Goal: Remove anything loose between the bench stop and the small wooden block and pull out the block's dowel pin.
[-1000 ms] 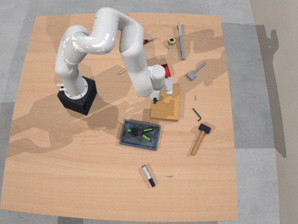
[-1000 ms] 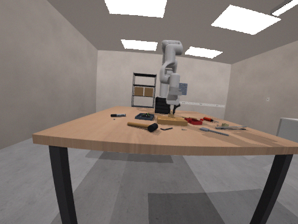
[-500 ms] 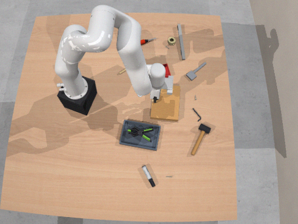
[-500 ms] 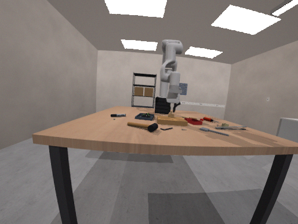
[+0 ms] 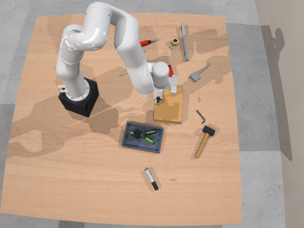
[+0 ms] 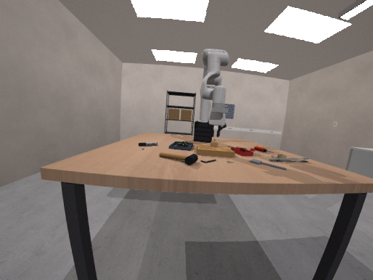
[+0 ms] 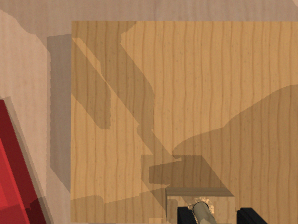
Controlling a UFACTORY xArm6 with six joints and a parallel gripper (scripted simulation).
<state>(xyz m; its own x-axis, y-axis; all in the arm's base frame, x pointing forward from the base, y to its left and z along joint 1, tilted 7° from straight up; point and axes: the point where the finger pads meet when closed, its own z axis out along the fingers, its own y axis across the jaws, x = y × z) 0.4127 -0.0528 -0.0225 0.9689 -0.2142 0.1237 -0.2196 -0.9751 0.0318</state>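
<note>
Now: the dowel pin 50 mm below my hand. From my hand the other things lie so: small wooden block: 70 mm below; red tray: 40 mm ahead, 170 mm to the left, 100 mm below; dark grey tray: 110 mm behind, 190 mm to the right, 100 mm below.
</note>
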